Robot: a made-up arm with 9 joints. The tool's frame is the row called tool.
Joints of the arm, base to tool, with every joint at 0 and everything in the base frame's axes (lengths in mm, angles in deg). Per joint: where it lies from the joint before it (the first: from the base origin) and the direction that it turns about. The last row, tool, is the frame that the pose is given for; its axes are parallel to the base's.
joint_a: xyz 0 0 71 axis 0 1 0
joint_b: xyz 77 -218 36 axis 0 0 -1
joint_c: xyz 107 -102 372 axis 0 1 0
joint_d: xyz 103 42 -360 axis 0 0 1
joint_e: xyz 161 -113 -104 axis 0 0 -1
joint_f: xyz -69 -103 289 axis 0 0 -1
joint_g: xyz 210 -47 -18 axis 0 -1 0
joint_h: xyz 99 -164 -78 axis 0 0 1
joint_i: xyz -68 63 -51 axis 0 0 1
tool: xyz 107 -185 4
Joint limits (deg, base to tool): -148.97..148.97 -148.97..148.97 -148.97..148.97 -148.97..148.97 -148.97..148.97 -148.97..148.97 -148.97..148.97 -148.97..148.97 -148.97..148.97
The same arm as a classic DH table. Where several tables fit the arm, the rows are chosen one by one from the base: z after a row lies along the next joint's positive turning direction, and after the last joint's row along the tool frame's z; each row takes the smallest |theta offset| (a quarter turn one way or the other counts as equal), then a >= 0, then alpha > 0; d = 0 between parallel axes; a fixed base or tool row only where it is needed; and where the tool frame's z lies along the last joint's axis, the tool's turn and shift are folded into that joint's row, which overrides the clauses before.
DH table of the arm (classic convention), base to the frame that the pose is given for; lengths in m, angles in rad. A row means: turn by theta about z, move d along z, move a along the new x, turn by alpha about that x. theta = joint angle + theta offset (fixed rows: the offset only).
base (fixed): a 0; alpha -1.5708; d 0.071; theta_offset 0
joint_a: a 0.077; alpha -1.5708; d -0.218; theta_offset 0
joint_b: a 0.107; alpha 1.5708; d -0.408; theta_offset 0
joint_c: a 0.103; alpha 1.5708; d -0.06; theta_offset 0
joint_d: a 0.1967; alpha 3.1416; d 0; theta_offset -0.612
joint_e: a 0.124; alpha 0; d 0; theta_offset 1.5491
joint_f: a -0.21; alpha 1.5708; d 0.193; theta_offset 0.9806
joint_g: a -0.099; alpha 1.5708; d 0.211; theta_offset 0
joint_h: a 0.0927; alpha 0; d 0; theta_offset -0.7472
joint_i: a -0.2137; alpha 0; d 0; theta_offset -0.2992
tool (fixed): a 0; alpha 0; d -0.125; theta_offset -2.0952
Joint limits (rad, base to tool): -2.6..2.6 -2.6..2.6 -2.6..2.6 -2.6..2.6 -2.6..2.6 -2.6..2.6 -2.6..2.6 -2.6..2.6 -2.6..2.6

